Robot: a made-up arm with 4 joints.
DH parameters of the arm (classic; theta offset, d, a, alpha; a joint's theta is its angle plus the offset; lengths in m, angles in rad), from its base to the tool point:
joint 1: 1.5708 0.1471 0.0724 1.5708
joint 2: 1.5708 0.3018 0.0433 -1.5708
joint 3: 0 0.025 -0.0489 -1.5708
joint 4: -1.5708 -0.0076 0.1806 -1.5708
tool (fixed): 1.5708 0.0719 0 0
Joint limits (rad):
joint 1: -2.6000..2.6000
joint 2: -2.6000..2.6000
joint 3: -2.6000..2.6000
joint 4: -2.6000..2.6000
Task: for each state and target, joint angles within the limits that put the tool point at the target. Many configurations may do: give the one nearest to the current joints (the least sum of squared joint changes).
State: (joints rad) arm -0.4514 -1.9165 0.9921 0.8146
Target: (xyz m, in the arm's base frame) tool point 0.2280 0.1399 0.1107
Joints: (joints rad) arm -0.2760 -2.1336 1.0299 1.1376
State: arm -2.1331 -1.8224 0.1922 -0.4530
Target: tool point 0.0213 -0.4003 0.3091
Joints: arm -2.0989 -2.3315 0.4751 -0.4251
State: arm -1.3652 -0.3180 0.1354 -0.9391
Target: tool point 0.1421 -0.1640 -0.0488
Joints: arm -1.0305 0.5531 -0.4668 -1.3630
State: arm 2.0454 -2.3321 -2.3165 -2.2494
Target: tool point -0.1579 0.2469 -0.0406
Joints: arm 1.1887 -2.5823 -2.6000 -1.8659
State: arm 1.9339 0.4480 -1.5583 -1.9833
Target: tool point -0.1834 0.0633 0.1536
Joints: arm 1.8178 0.4574 -1.2310 -2.5424
